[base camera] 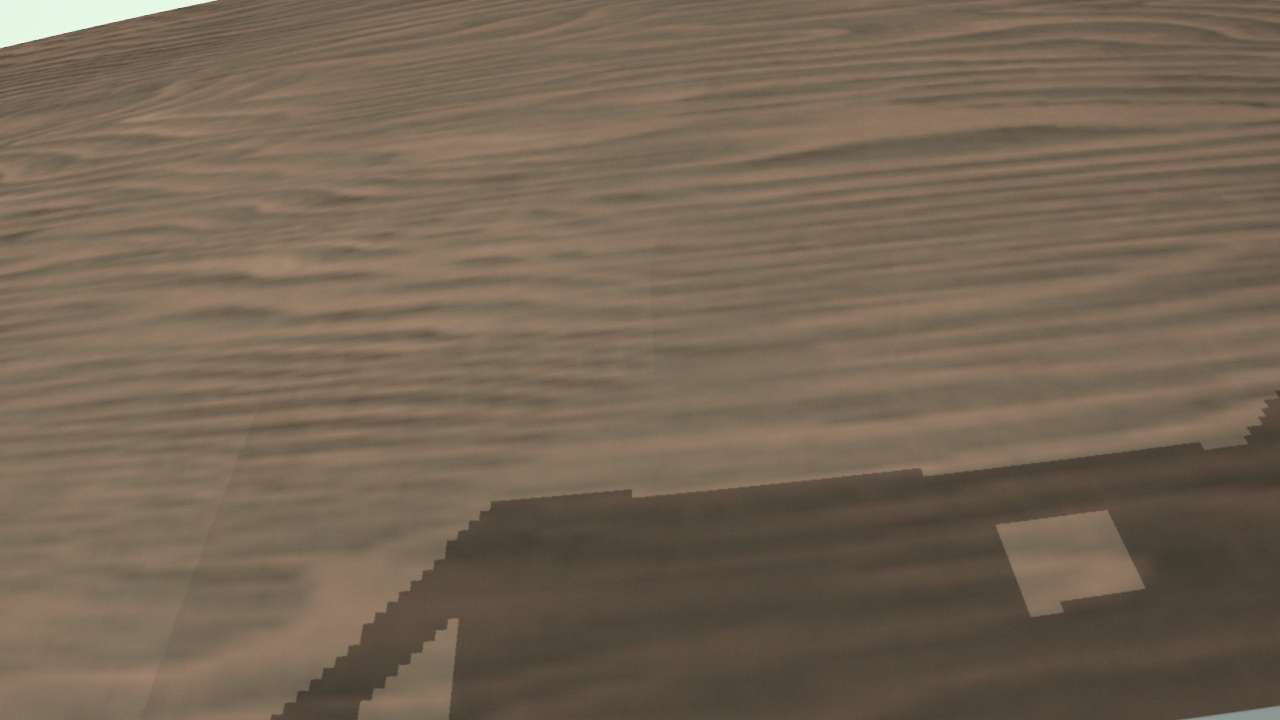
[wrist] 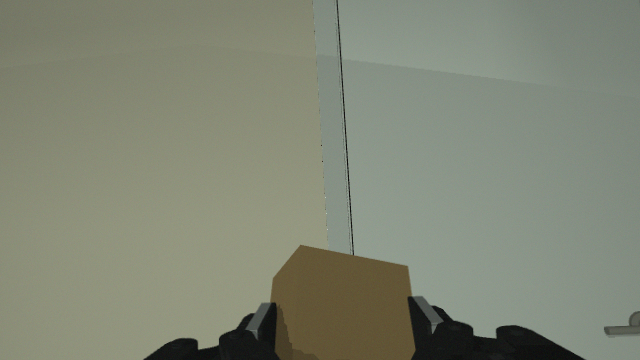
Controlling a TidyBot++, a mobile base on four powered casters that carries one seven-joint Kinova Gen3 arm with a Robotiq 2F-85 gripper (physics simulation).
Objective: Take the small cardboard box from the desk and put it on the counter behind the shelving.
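Observation:
The small cardboard box is at the bottom middle of the wrist view, plain brown, with a shadow on its lower left part. My gripper is shut on it, with one finger pad on its left side and the other on its right side. The lower part of the box is cut off by the view's edge. The desk, the counter and the shelving cannot be made out in either view.
In the wrist view a beige wall fills the left and a pale grey-blue door the right, with a narrow frame strip between them. A metal handle shows at the right edge. The base camera shows wood-grained floor with a dark shadow.

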